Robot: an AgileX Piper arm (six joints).
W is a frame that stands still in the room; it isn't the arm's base.
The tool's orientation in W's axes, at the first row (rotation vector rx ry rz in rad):
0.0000 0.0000 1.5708
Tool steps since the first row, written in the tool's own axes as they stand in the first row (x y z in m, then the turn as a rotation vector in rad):
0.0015 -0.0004 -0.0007 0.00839 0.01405 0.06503
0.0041 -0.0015 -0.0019 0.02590 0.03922 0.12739
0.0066 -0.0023 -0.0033 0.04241 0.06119 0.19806
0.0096 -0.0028 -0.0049 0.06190 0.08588 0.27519
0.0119 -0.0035 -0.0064 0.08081 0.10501 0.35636
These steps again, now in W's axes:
0.0004 0.0015 -0.0007 -0.01405 0.00839 0.06503
0.0015 0.0041 -0.0019 -0.03922 0.02590 0.12739
0.0023 0.0066 -0.0033 -0.06119 0.04241 0.19806
0.0028 0.0096 -0.0049 -0.08588 0.06190 0.27519
0.0035 0.0119 -0.0064 -0.10501 0.08081 0.35636

